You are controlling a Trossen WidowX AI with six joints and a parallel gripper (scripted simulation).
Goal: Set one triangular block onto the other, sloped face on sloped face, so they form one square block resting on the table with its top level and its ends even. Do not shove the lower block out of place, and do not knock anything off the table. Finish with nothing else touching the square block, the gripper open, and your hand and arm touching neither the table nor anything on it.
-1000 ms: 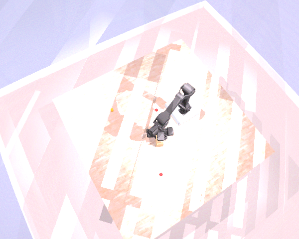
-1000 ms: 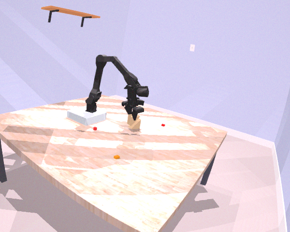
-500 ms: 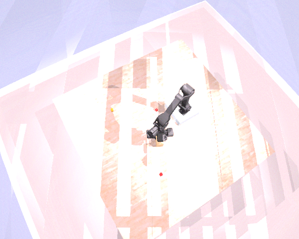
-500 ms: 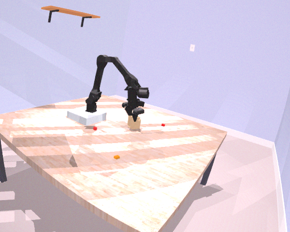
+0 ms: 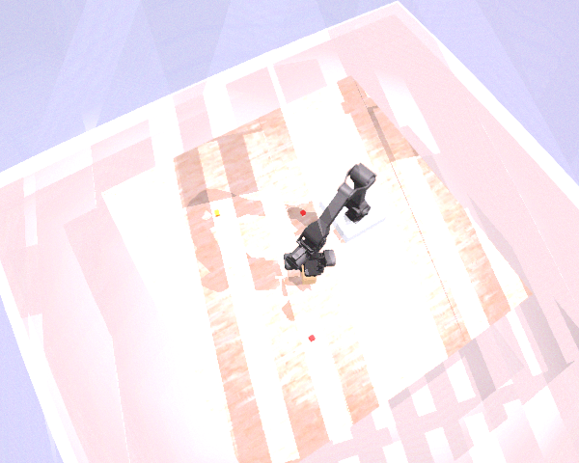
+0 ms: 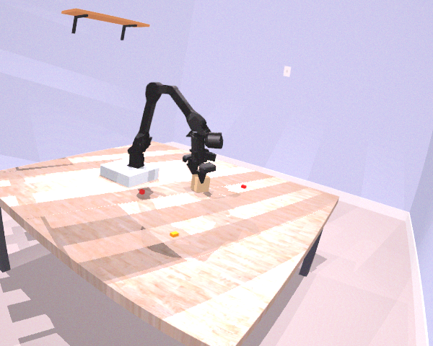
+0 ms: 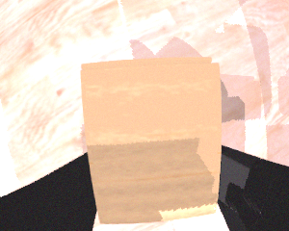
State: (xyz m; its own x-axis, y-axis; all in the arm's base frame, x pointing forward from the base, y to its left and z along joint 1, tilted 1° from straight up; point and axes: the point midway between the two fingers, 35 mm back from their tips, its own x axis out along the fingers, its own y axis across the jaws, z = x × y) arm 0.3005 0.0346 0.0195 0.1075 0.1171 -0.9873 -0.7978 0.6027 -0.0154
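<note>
My gripper tip is now 10 mm to the left of the triangular block and 10 mm below it. Round my gripper tip: small yellow block (90 mm ahead, 440 mm to the right, 40 mm below).
</note>
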